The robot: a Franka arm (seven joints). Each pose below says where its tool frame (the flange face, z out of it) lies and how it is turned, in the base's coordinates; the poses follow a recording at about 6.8 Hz.
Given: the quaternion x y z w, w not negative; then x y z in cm.
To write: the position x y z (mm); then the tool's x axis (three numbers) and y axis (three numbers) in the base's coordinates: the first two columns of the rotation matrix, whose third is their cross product. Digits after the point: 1 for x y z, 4 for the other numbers.
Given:
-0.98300 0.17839 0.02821 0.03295 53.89 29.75 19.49
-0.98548 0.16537 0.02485 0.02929 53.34 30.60 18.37
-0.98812 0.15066 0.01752 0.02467 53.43 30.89 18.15
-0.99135 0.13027 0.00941 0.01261 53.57 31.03 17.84
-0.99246 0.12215 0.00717 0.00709 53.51 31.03 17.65
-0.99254 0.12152 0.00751 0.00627 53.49 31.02 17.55
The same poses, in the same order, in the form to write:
538.9 297.5 194.9 0.9348 -0.3489 -0.0672 -0.3526 -0.9342 -0.0547
533.4 306.0 183.7 0.9441 -0.3245 -0.0587 -0.3274 -0.9436 -0.0495
534.3 308.9 181.5 0.9540 -0.2969 -0.0421 -0.2986 -0.9534 -0.0435
535.7 310.3 178.4 0.9659 -0.2581 -0.0219 -0.2585 -0.9657 -0.0226
535.1 310.3 176.5 0.9701 -0.2424 -0.0160 -0.2426 -0.9701 -0.0123
534.9 310.2 175.5 0.9704 -0.2411 -0.0164 -0.2413 -0.9704 -0.0106

